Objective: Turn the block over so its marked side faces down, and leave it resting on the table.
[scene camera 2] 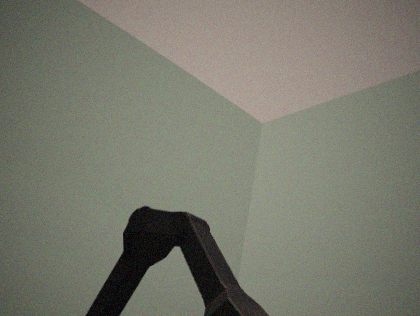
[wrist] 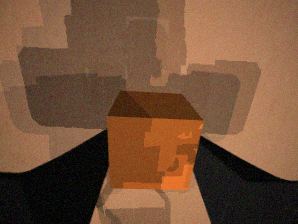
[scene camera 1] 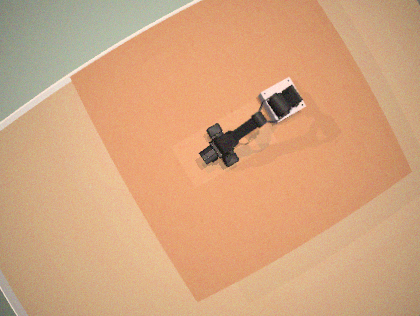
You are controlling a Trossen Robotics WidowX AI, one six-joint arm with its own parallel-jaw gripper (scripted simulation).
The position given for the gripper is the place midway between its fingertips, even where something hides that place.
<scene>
In view: the gripper (wrist: 151, 136) and an orange block (wrist: 153, 138).
Scene camera 2 misses the orange block: it is out of frame.
</scene>
